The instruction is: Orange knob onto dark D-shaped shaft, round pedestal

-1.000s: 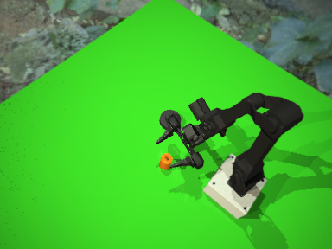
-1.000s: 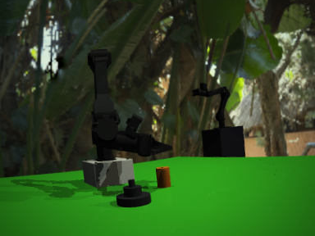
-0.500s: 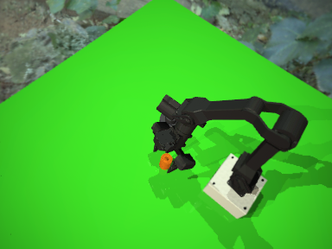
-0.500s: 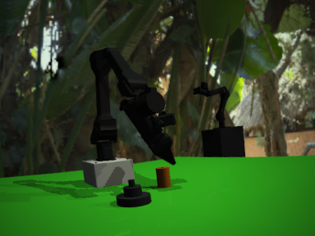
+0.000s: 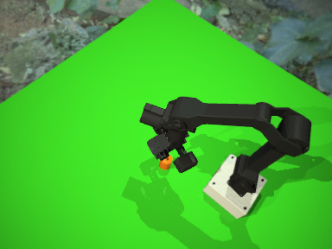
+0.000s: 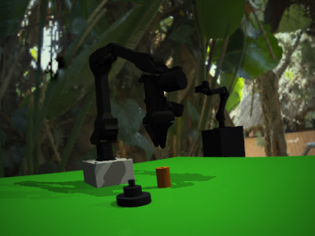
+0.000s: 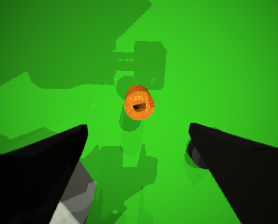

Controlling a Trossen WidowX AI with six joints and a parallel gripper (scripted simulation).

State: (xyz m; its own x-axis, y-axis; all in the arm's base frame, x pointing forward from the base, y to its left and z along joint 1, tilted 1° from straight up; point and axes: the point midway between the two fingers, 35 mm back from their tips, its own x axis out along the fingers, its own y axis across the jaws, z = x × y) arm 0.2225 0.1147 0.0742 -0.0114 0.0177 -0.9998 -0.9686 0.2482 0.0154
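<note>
The orange knob lies 90 mm below my gripper tip. Also, from my gripper tip: pedestal 140 mm to the right, 120 mm ahead, 90 mm below.
</note>
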